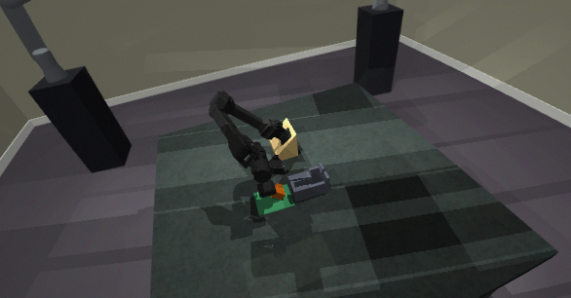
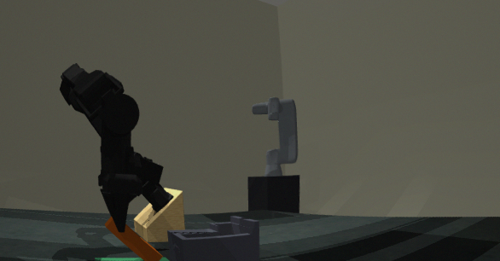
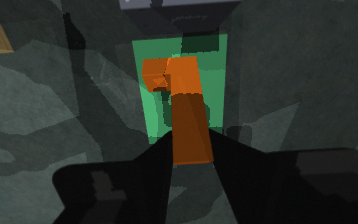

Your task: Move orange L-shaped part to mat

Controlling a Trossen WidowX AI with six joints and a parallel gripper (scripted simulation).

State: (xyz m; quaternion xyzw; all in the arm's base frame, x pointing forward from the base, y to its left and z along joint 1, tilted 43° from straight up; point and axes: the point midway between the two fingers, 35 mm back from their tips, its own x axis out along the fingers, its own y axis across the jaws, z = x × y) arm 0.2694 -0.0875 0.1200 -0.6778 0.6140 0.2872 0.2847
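Right now my gripper tip is 2 cm past the orange L-shaped part, 3 cm to the right of it and 3 cm above it. The rest, counted from my gripper tip: green mat: 2 cm to the left, 9 cm below.
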